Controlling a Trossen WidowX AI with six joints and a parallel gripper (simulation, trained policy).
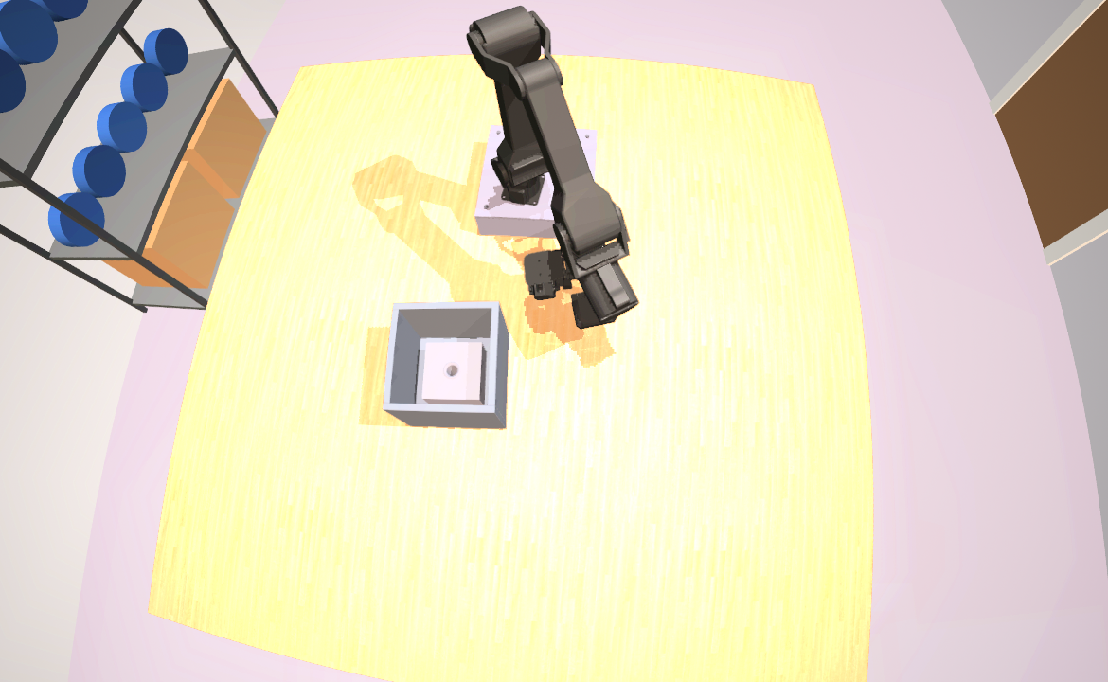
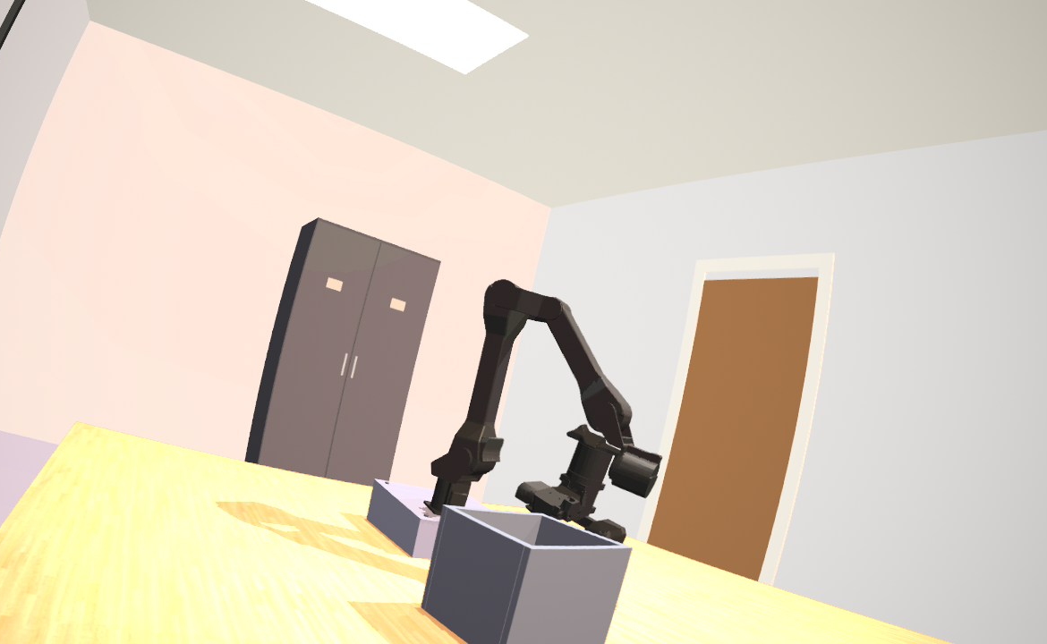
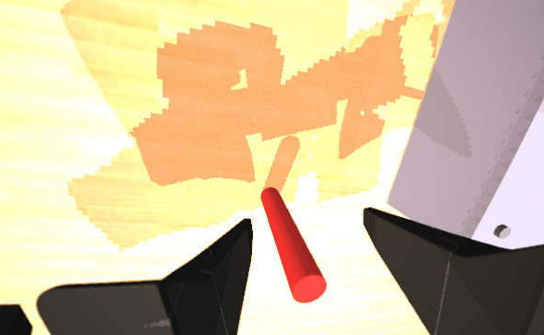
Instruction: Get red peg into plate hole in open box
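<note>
Right now the red peg is 1 cm to the left of my gripper tip and 1 cm ahead of it. From my gripper tip the other things lie so: pale plate 21 cm ahead, 16 cm to the right.
</note>
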